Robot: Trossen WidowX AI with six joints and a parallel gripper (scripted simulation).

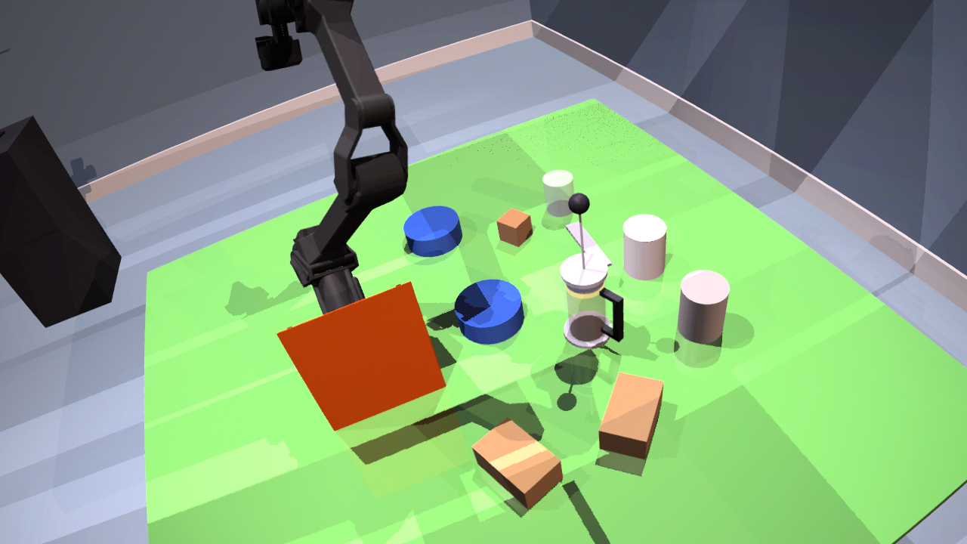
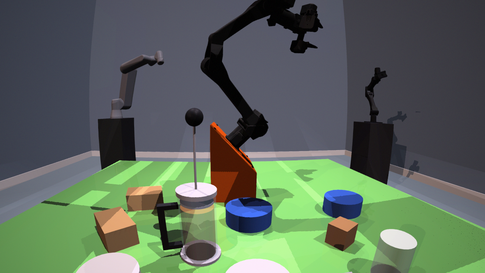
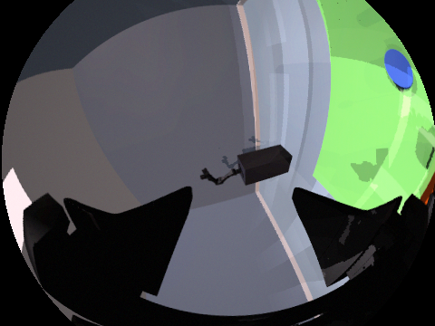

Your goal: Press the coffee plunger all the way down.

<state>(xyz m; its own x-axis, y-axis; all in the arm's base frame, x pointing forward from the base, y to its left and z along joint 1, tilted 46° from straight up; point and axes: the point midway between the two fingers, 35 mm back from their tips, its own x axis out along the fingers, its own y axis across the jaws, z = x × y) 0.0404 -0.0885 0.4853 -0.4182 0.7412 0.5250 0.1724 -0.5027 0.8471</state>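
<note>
The glass coffee press is 37 cm ahead of my gripper tip, 39 cm to the right of it and 44 cm below it.
</note>
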